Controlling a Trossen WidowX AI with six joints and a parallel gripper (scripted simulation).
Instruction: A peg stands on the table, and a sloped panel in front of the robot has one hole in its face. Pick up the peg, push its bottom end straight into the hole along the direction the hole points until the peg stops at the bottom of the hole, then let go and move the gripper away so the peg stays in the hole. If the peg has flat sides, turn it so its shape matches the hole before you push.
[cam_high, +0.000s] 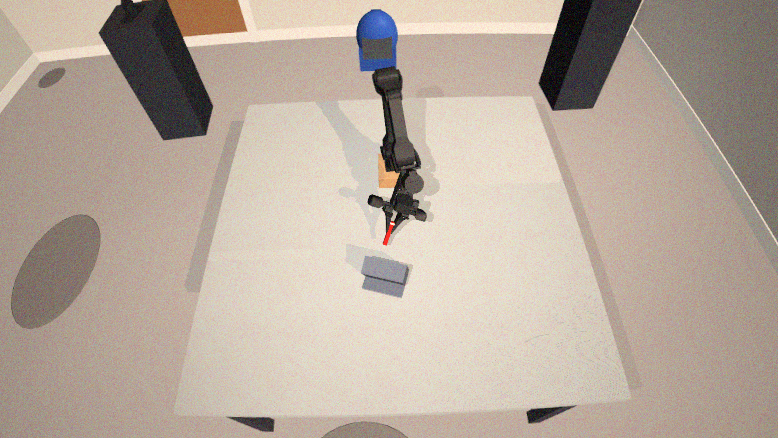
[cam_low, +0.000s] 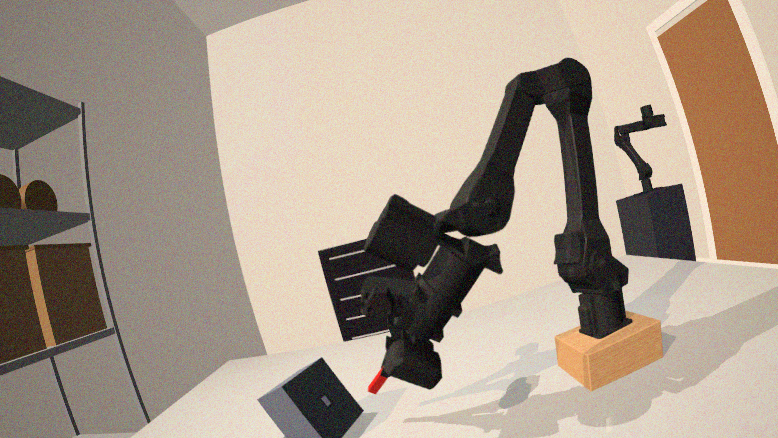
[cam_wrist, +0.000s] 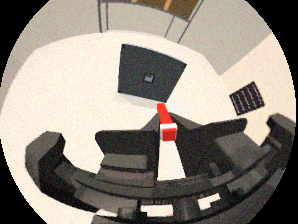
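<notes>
The grey sloped panel is 110 mm ahead of my gripper tip, 40 mm below it and 20 mm to the right of it. Round my gripper tip: red peg (10 mm to the left, 10 mm behind, 10 mm above).
</notes>
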